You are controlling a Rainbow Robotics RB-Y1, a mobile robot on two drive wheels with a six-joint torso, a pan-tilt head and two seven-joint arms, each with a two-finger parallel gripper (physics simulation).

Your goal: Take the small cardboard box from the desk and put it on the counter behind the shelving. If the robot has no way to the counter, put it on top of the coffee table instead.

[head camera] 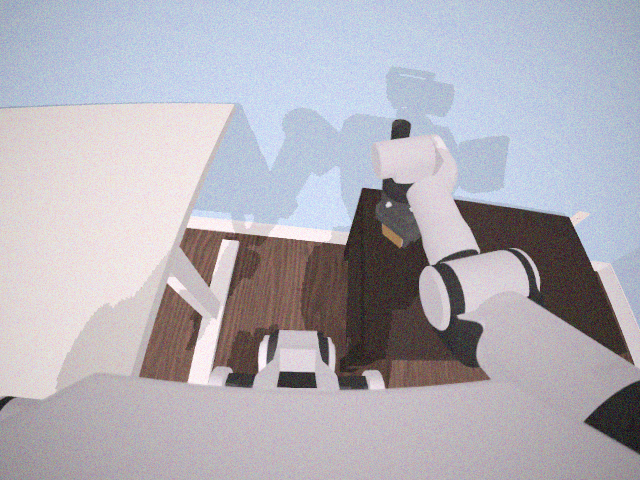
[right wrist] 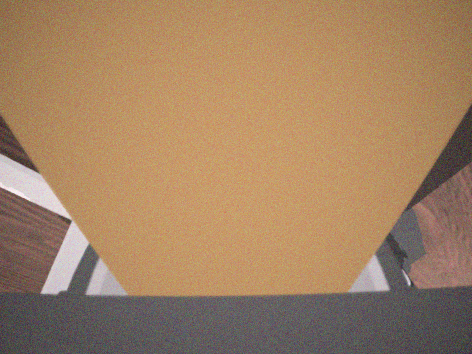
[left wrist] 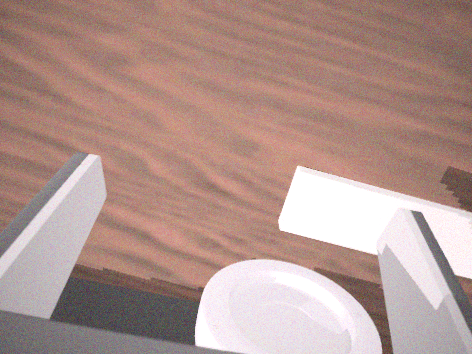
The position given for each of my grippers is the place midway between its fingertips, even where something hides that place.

Observation:
In view: my left gripper point(left wrist: 246, 201), my right gripper point(head camera: 394, 236), a small cardboard box point(right wrist: 200, 155) and a white desk point(head camera: 103, 193).
The left wrist view does not show the small cardboard box: it is out of frame.

